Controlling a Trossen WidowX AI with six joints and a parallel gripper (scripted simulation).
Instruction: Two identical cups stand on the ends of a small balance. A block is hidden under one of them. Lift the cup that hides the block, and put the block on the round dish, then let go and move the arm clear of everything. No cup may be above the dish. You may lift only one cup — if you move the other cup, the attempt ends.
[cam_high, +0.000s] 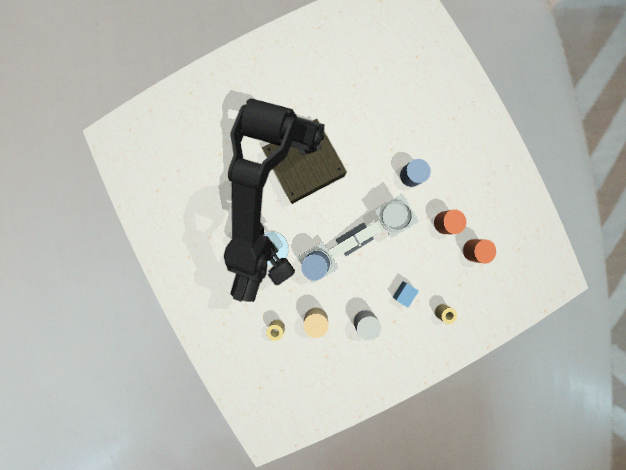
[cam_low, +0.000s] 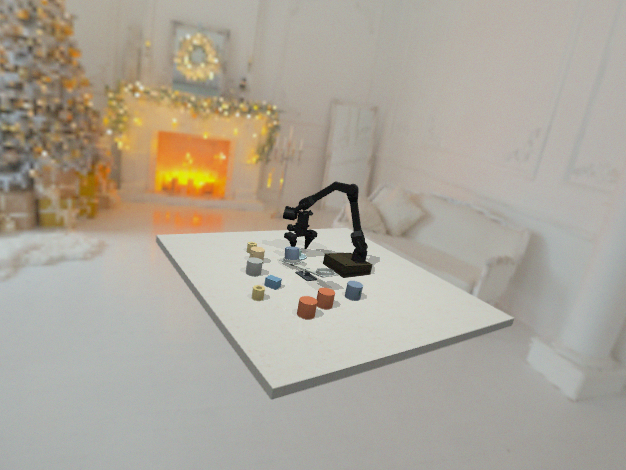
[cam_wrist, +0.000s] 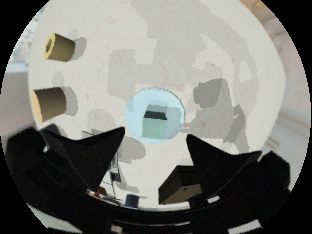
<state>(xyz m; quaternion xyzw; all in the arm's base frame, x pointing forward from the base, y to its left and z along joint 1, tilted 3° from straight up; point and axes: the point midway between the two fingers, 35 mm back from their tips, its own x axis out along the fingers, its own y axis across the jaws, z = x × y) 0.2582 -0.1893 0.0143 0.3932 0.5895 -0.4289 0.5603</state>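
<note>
The pale green block is 2 cm below my gripper tip and 1 cm ahead of it. From my gripper tip the other things lie so: small balance: 24 cm to the left, 5 cm ahead; round pale blue dish: 4 cm below, 1 cm ahead; tan cylinder: 26 cm ahead, 7 cm to the left.
</note>
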